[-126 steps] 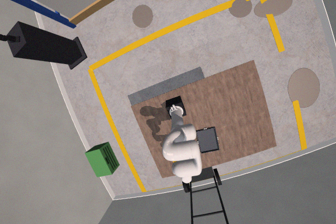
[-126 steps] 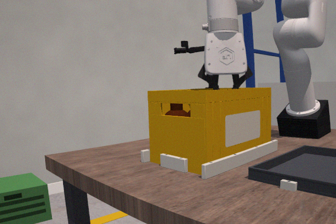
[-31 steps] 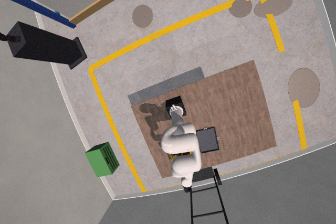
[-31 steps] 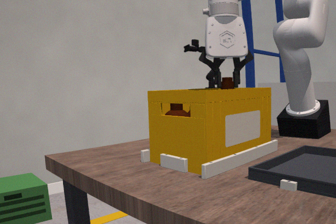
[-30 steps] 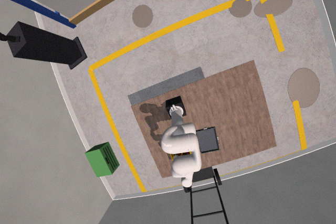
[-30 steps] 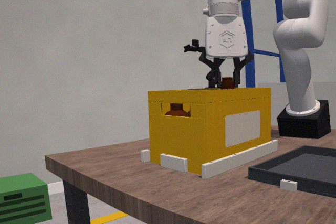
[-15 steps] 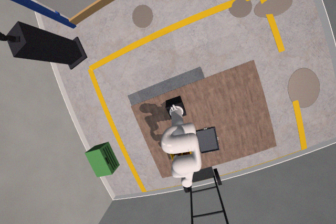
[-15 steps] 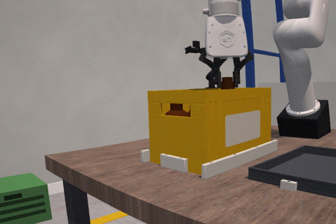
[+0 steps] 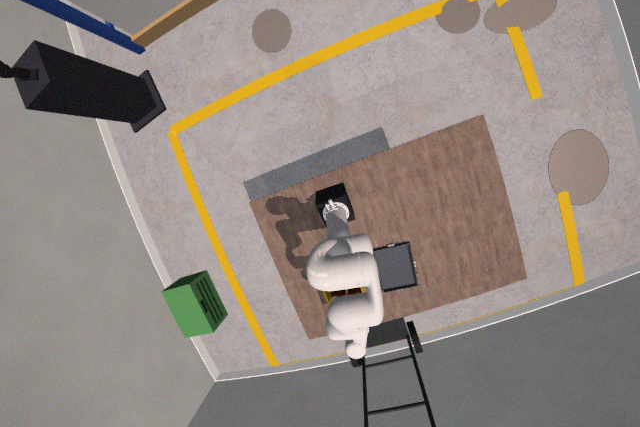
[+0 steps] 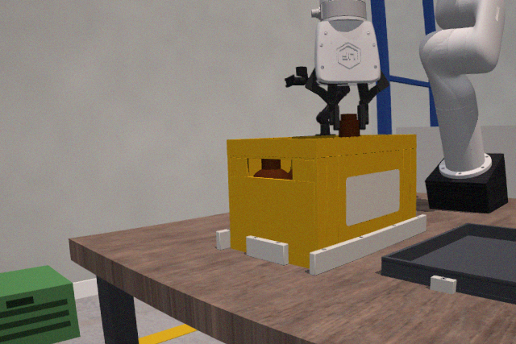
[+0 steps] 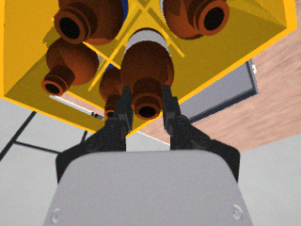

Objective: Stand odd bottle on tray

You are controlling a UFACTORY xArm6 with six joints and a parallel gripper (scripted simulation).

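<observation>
My hand is 12 cm above the yellow crate, 4 cm to the left of it and 1 cm past it. Also, from my hand: dark tray (23 cm to the left, 19 cm below, 2 cm ahead).
</observation>
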